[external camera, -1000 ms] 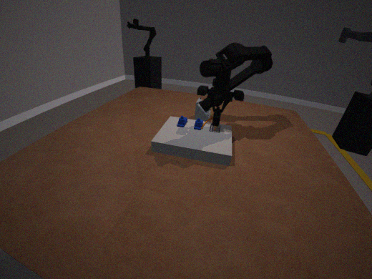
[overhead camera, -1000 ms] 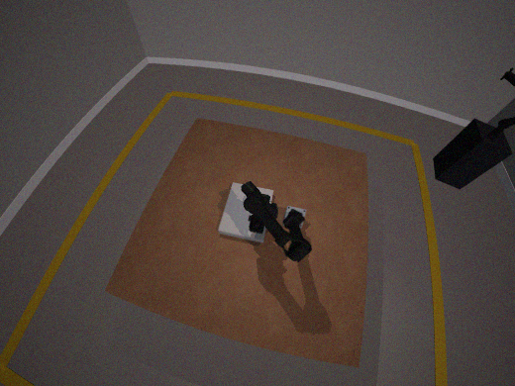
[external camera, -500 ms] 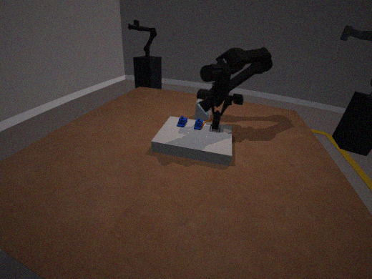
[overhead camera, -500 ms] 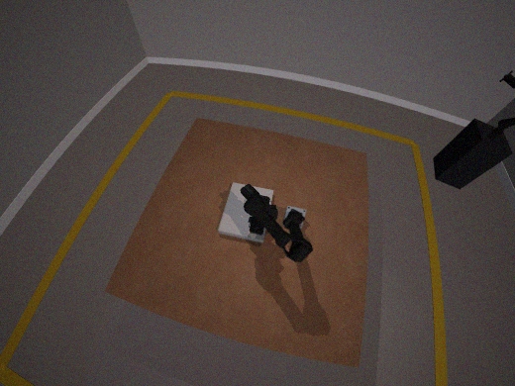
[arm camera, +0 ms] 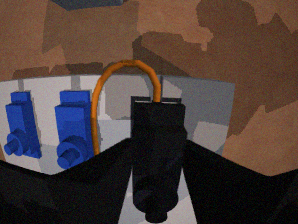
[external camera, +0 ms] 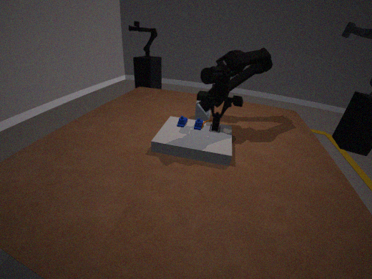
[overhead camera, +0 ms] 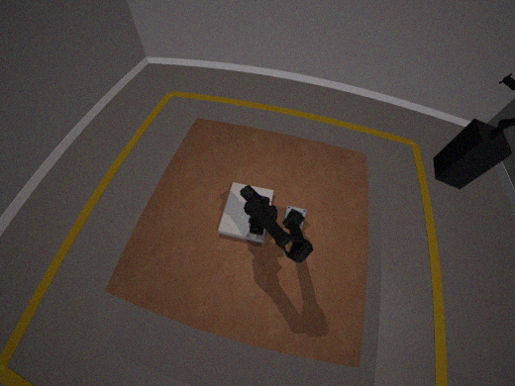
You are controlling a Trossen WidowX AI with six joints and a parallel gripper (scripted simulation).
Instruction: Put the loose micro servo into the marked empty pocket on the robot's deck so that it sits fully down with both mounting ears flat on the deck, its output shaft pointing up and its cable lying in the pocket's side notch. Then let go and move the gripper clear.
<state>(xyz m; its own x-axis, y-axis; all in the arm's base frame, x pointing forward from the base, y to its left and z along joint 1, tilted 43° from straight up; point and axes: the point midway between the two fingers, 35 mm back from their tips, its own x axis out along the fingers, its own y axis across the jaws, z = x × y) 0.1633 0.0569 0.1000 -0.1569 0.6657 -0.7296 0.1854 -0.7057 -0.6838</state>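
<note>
Now: the white deck 13 cm ahead of my gripper tip, 5 cm to the right of it and 7 cm below it.
</note>
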